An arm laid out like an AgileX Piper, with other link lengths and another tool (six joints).
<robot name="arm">
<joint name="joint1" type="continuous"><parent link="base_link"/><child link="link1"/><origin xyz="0 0 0.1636" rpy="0 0 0"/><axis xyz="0 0 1"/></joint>
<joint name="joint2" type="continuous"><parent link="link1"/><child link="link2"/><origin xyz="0 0 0" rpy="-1.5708 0 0"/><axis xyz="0 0 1"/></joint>
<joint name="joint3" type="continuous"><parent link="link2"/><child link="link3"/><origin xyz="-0.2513 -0.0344 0" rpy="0 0 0"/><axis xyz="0 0 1"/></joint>
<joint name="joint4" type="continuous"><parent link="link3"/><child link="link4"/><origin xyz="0.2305 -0.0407 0" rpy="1.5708 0 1.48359"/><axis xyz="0 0 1"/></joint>
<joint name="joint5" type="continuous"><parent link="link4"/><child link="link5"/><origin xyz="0 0 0" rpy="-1.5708 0 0"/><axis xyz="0 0 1"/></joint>
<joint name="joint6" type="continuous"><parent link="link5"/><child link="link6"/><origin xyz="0 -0.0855 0" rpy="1.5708 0 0"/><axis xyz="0 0 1"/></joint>
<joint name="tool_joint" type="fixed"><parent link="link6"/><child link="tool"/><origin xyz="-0.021 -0.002 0.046" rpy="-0.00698 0 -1.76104"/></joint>
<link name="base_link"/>
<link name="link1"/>
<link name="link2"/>
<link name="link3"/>
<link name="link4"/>
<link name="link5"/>
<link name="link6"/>
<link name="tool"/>
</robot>
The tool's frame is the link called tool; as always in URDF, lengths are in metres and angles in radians. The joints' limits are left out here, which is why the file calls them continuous.
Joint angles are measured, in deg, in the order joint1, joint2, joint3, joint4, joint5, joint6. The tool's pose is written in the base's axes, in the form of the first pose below.
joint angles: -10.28 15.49 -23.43 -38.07 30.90 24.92
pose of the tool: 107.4 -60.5 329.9 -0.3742 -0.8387 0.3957 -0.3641 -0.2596 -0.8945
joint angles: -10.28 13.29 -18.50 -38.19 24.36 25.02
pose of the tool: 111.0 -52.3 316.2 -0.3321 -0.8541 0.4004 -0.3095 -0.3023 -0.9016
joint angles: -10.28 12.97 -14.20 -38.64 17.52 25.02
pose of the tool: 117.7 -44.0 302.7 -0.2782 -0.8670 0.4134 -0.2677 -0.3433 -0.9002
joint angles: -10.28 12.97 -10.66 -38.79 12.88 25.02
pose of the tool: 122.2 -38.0 288.8 -0.2344 -0.8771 0.4192 -0.2498 -0.3624 -0.8979
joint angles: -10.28 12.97 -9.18 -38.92 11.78 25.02
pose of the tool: 123.4 -36.6 281.4 -0.2192 -0.8795 0.4223 -0.2554 -0.3660 -0.8949
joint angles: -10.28 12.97 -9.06 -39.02 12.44 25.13
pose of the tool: 123.2 -37.6 279.4 -0.2214 -0.8788 0.4227 -0.2676 -0.3621 -0.8929
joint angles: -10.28 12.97 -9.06 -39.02 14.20 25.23
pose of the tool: 122.4 -40.1 276.3 -0.2289 -0.8770 0.4224 -0.2950 -0.3510 -0.8887
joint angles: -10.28 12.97 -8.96 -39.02 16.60 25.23
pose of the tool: 121.2 -43.4 271.4 -0.2378 -0.8737 0.4244 -0.3338 -0.3369 -0.8804
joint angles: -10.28 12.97 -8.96 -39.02 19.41 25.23
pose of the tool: 119.4 -47.2 266.4 -0.2487 -0.8693 0.4272 -0.3767 -0.3195 -0.8695
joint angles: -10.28 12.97 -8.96 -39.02 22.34 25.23
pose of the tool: 117.2 -51.0 261.2 -0.2599 -0.8644 0.4305 -0.4203 -0.3001 -0.8563
